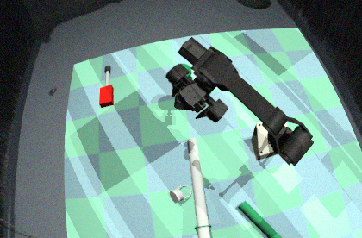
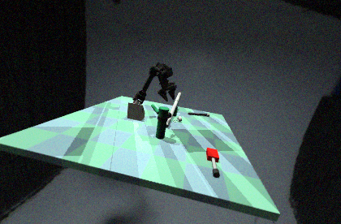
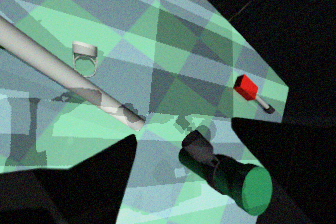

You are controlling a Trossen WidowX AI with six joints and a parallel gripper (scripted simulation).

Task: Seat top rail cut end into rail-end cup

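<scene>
My gripper tip is 9 cm to the left of the dark rail-end cup, 9 cm above it and 1 cm short of it. Also, from my gripper tip: red-handled tool 34 cm ahead, 33 cm to the right, 21 cm below; then green tube 39 cm to the left, 21 cm below, 21 cm behind; then thin green loop 36 cm to the left, 12 cm below, 1 cm behind.
</scene>
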